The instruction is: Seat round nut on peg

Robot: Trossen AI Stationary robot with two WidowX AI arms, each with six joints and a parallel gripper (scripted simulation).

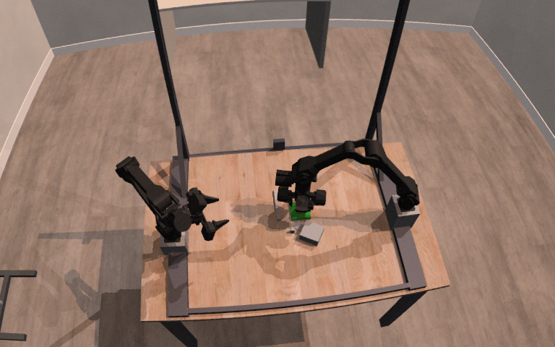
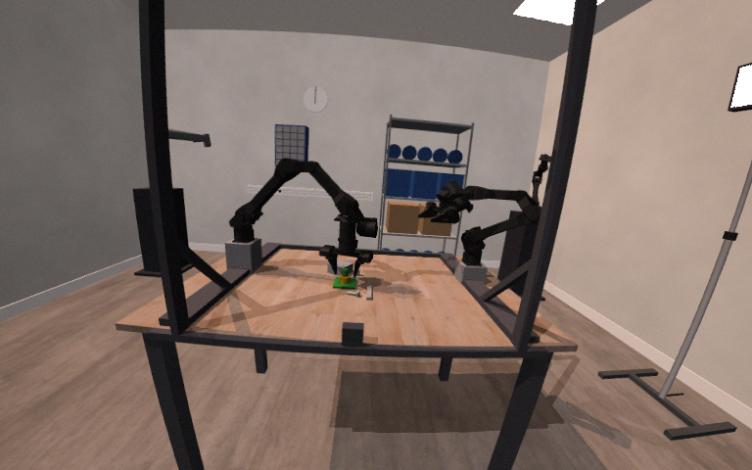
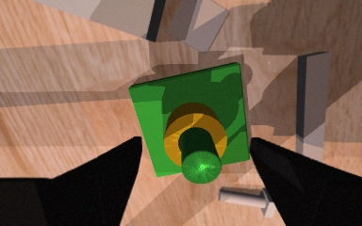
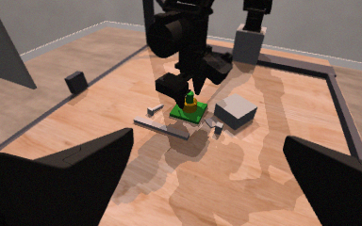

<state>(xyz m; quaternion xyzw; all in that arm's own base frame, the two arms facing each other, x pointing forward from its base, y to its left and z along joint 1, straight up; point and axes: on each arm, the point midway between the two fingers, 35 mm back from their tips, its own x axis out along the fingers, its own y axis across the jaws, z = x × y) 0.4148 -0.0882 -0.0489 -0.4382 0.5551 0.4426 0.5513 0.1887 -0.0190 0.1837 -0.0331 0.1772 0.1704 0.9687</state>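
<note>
My left gripper is now 9 cm past the grey bolt, 6 cm above it and 4 cm to the left of it. From my left hand the other things lie so: grey bar 9 cm to the right, 6 cm below, 4 cm behind; then grey block 12 cm ahead, 5 cm below, 3 cm to the left.
</note>
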